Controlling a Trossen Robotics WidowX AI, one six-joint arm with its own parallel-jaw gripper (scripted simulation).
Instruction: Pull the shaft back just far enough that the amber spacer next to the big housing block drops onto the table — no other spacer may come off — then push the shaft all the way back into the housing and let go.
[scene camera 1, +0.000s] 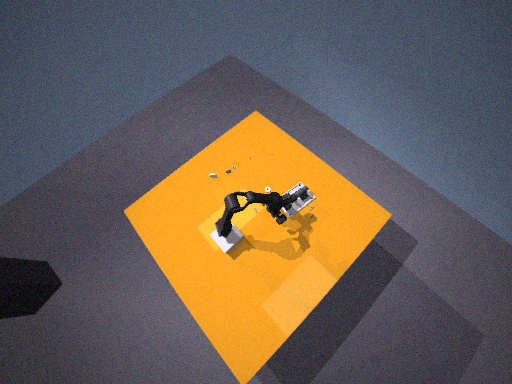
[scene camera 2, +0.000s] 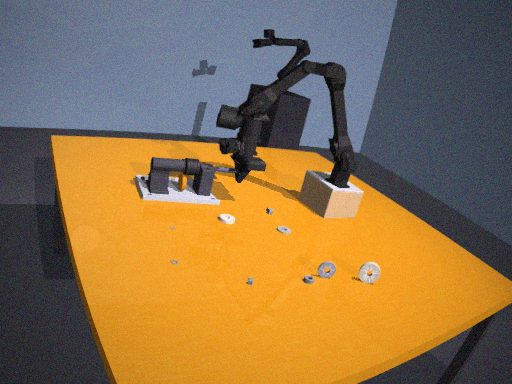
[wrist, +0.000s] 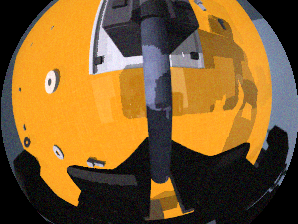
Labels:
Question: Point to a housing block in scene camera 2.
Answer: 157, 186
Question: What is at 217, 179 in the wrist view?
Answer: The gripper.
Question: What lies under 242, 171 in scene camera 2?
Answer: The gripper.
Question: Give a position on a dark shaft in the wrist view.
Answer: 155, 52

